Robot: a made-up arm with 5 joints.
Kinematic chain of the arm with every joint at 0, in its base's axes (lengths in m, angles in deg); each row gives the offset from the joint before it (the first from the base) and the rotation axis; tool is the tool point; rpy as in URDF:
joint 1: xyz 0 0 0.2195 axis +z
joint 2: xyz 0 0 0 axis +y
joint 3: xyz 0.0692 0 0.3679 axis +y
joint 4: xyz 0.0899 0 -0.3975 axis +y
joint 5: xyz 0.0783 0 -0.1 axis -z
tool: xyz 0 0 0 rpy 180 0 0
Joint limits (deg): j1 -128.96..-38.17 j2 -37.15..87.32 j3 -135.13..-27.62 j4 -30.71..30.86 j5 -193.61..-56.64
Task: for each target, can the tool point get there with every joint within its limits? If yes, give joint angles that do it. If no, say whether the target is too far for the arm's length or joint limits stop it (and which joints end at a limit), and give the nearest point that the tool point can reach.
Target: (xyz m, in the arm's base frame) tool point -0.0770 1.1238 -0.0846
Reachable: no: too far | nearest point -0.0019 0.0278 -0.1879 | short by 1.103 m
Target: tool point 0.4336 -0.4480 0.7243
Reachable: yes | joints -45.94 6.37 -99.02 22.97 -81.94
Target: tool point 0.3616 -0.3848 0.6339
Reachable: yes | joints -46.78 -10.96 -67.23 11.01 -137.34
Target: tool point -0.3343 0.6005 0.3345
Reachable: no: joint limits stop it (at a limit: joint 2, joint 3, joint 4) | nearest point -0.1527 0.2742 1.0220 | short by 0.782 m
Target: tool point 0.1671 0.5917 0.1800
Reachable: no: joint limits stop it (at a limit: joint 2, joint 3, joint 4) | nearest point 0.0076 0.0268 -0.1879 | short by 0.693 m
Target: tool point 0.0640 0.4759 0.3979
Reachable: no: joint limits stop it (at a limit: joint 2, joint 3, joint 4) | nearest point 0.0418 0.3110 1.0220 | short by 0.646 m
